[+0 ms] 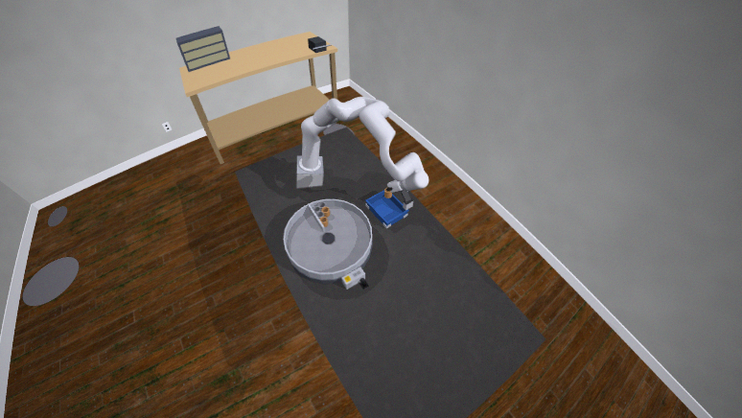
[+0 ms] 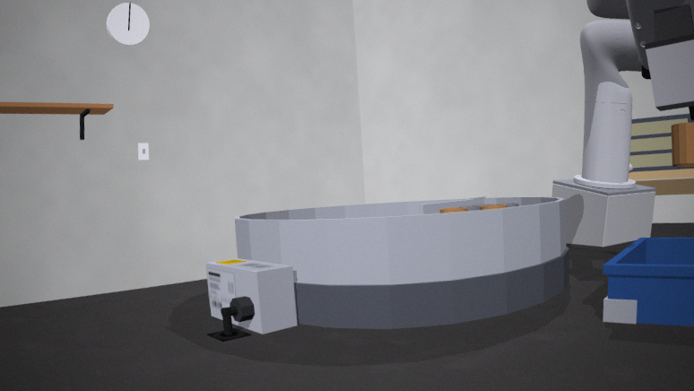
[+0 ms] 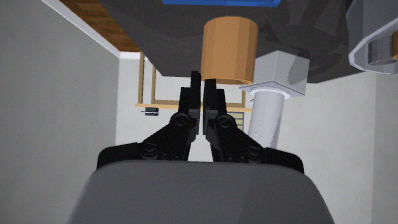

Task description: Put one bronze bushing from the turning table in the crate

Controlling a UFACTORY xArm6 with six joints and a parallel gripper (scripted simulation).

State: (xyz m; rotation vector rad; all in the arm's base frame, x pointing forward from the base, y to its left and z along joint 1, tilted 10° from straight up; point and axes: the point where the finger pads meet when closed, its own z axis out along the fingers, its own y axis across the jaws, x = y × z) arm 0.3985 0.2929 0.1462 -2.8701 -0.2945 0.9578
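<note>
Now: the blue crate 160 mm below my hand and 20 mm to the right of it. The rest, counted from my hand: round grey turning table (370 mm to the right, 130 mm below, 80 mm ahead).
</note>
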